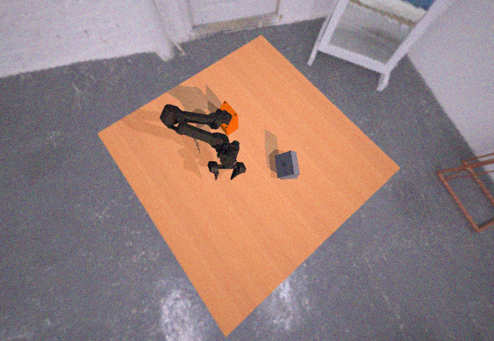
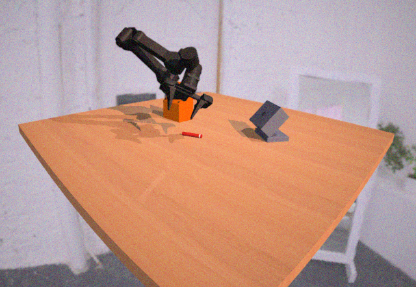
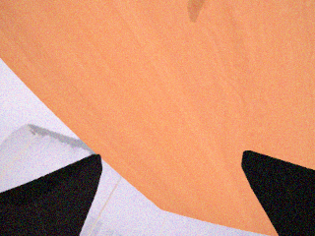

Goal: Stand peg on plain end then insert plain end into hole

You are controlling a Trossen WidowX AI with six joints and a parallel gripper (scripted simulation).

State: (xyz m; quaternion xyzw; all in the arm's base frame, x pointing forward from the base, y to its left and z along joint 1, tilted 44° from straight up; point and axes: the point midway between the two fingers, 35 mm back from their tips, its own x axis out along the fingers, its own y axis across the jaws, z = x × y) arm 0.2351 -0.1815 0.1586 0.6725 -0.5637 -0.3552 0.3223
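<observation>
The peg is 11 cm to the left of my gripper tip, 11 cm below it and 2 cm behind it. Round my gripper tip: sloped panel 30 cm to the left, 19 cm ahead, 4 cm below; then grey foot 32 cm to the left, 20 cm ahead, 11 cm below.
</observation>
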